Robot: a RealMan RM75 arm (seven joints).
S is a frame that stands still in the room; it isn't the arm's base.
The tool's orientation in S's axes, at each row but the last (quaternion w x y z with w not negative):
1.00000 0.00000 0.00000 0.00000
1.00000 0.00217 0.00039 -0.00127
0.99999 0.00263 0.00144 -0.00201
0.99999 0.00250 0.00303 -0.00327
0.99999 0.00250 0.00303 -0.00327
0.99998 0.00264 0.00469 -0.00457
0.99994 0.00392 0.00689 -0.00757
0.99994 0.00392 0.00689 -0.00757
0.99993 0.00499 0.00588 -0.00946
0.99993 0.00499 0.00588 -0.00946
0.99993 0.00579 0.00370 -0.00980
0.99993 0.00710 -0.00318 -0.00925
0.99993 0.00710 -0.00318 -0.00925
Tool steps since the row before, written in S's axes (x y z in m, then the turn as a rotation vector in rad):
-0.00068 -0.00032 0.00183 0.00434 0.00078 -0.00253
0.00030 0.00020 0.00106 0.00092 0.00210 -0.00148
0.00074 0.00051 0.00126 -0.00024 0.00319 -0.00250
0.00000 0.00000 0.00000 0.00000 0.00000 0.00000
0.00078 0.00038 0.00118 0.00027 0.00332 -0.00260
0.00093 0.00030 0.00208 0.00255 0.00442 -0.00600
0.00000 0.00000 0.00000 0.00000 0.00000 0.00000
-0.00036 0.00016 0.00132 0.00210 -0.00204 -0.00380
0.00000 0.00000 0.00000 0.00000 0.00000 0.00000
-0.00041 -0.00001 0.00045 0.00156 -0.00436 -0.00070
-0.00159 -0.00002 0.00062 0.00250 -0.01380 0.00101
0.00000 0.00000 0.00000 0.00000 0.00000 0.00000
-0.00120 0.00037 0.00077 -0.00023 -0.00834 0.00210
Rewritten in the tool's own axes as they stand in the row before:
-0.00068 -0.00032 0.00183 0.00434 0.00078 -0.00253
0.00030 0.00021 0.00106 0.00092 0.00210 -0.00149
0.00073 0.00052 0.00126 -0.00025 0.00318 -0.00252
0.00000 0.00000 0.00000 0.00000 0.00000 0.00000
0.00077 0.00039 0.00118 0.00026 0.00331 -0.00261
0.00091 0.00032 0.00209 0.00257 0.00441 -0.00600
0.00000 0.00000 0.00000 0.00000 0.00000 0.00000
-0.00038 0.00016 0.00131 0.00218 -0.00204 -0.00375
0.00000 0.00000 0.00000 0.00000 0.00000 0.00000
-0.00042 -0.00001 0.00045 0.00165 -0.00434 -0.00064
-0.00159 -0.00004 0.00061 0.00276 -0.01374 0.00119
0.00000 0.00000 0.00000 0.00000 0.00000 0.00000
-0.00120 0.00036 0.00077 -0.00006 -0.00831 0.00222

